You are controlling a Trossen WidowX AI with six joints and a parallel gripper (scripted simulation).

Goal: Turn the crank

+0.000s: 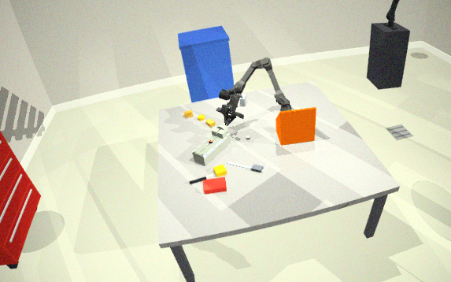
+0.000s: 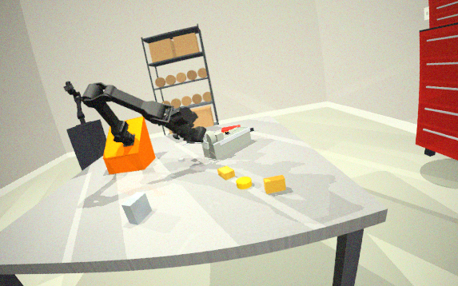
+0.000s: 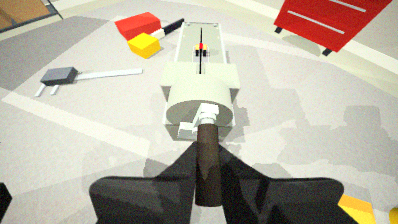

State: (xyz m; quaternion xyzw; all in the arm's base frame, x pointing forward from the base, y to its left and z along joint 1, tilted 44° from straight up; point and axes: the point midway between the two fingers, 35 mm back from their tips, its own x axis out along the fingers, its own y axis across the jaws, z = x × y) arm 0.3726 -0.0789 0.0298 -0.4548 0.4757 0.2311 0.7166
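Now: gripper tip 1 cm past the dark brown crank handle, 1 cm to the left of it and 2 cm below it. The rest, counted from my gripper tip: yellow block (7 cm ahead, 33 cm to the left, 8 cm below); then grey cube (15 cm behind, 40 cm to the right, 6 cm below); then red pointer (11 cm ahead, 13 cm to the left, 1 cm below).
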